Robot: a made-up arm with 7 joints.
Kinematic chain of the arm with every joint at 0, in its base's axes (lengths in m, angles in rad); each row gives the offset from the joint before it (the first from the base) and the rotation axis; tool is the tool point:
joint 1: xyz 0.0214 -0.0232 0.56 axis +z
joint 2: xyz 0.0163 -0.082 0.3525 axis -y
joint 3: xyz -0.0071 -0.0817 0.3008 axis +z
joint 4: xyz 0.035 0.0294 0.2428 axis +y
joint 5: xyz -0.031 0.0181 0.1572 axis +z
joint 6: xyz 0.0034 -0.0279 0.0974 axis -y
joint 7: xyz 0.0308 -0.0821 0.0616 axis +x
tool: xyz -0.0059 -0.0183 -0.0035
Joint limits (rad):
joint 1: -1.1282..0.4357
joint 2: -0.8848..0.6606
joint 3: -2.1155..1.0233
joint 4: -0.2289..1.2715
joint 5: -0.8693..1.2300
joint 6: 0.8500..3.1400
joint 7: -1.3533..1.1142
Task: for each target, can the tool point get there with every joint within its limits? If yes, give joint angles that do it. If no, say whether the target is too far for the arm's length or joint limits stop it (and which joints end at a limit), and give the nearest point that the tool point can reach.
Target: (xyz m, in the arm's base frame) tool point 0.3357 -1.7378 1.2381
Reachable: no: too far | nearest point 0.1734 -0.8526 1.2391 | short by 0.900 m
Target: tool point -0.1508 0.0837 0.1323
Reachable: no: joint limits stop it (at a limit: joint 1, joint 2, joint 3, joint 4, joint 5) | nearest point -0.4863 0.2121 1.2318 | short by 1.157 m
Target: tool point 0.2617 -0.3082 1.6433
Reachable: yes | joints 0.0734 -0.1489 -0.4902 0.3607 0.9133 2.2670 0.0584
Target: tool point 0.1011 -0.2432 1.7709
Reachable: yes | joints -0.1729 0.1023 -0.0700 0.9326 -0.6248 1.1112 -0.7415
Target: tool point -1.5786 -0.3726 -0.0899
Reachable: no: too far | nearest point -0.6499 -0.1698 1.2274 | short by 1.625 m
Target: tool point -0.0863 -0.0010 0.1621
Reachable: no: joint limits stop it (at a limit: joint 1, joint 2, joint 4, joint 5, joint 6) | nearest point 0.1477 -0.5919 1.0611 | short by 1.101 m
